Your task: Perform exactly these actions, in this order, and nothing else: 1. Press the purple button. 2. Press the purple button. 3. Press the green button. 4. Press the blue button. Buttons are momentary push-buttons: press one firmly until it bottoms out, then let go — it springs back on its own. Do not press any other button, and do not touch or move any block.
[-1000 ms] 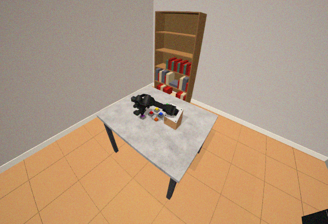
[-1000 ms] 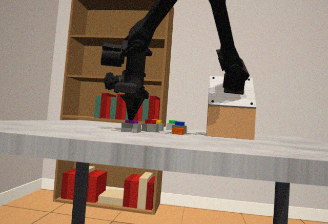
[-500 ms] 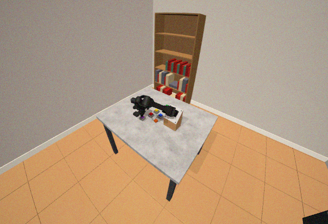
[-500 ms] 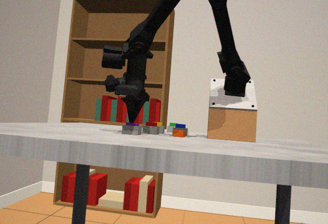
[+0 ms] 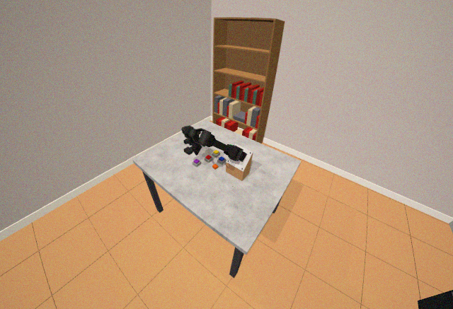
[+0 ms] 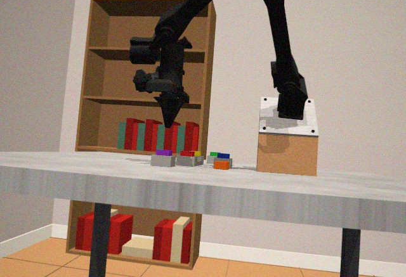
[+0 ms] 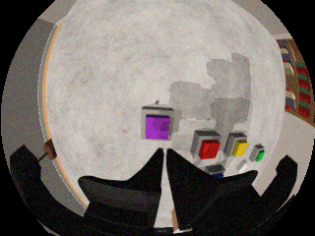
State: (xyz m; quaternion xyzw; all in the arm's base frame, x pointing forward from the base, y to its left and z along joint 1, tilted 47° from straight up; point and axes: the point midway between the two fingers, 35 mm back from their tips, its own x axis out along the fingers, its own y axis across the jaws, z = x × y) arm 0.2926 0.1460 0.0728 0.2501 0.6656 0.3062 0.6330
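Now: gripper tip 33 cm to the left of the green button, 6 cm past it and 6 cm above it. Also, from my gripper tip: purple button (6 cm below, 1 cm to the left); then red button (9 cm to the right, 6 cm below, 3 cm behind); then orange block (13 cm behind, 8 cm below, 7 cm to the right).
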